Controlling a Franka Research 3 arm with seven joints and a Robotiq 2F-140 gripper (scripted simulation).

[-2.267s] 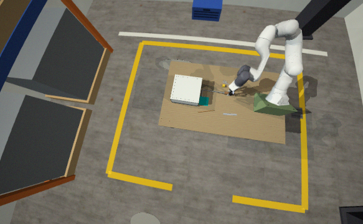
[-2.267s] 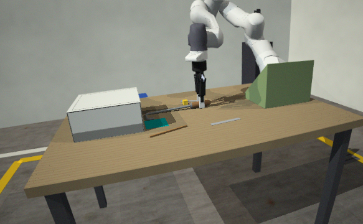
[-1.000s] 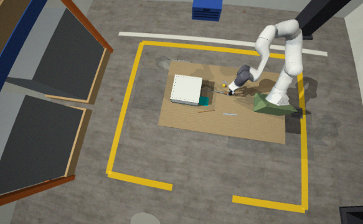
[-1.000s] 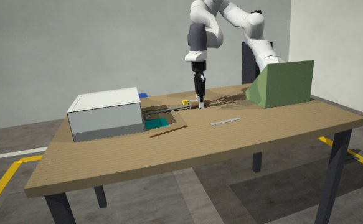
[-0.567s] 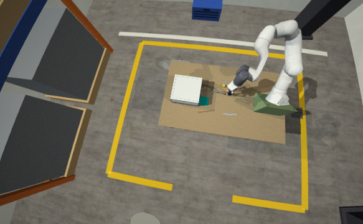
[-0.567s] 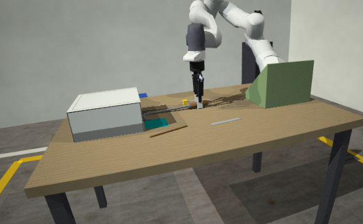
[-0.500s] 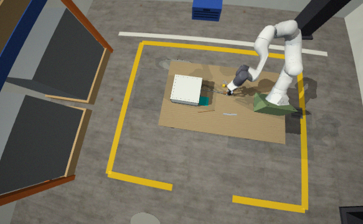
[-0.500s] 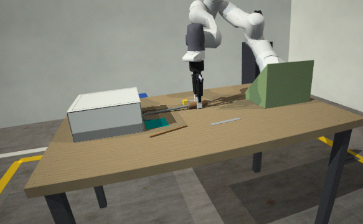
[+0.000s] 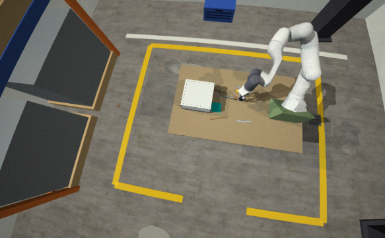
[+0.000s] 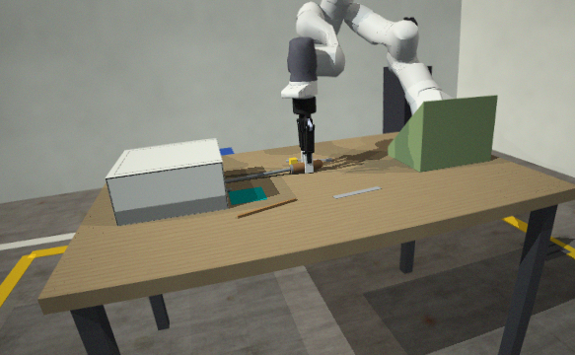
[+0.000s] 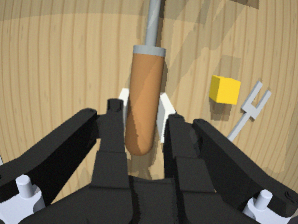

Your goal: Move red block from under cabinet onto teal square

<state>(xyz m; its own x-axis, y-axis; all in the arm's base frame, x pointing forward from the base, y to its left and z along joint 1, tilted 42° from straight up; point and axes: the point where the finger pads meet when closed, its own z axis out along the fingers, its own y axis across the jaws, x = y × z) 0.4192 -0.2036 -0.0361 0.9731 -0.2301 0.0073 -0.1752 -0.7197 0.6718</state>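
My hand is 240 mm short of the teal square, 90 mm to the right of it and 40 mm above it. The rest, counted from my hand: yellow cube: 90 mm to the right, 20 mm below, 10 mm ahead; then hook tool: 140 mm ahead, 20 mm to the left, 20 mm below; then grey fork-like tool: 110 mm to the right, 60 mm behind, 30 mm below.
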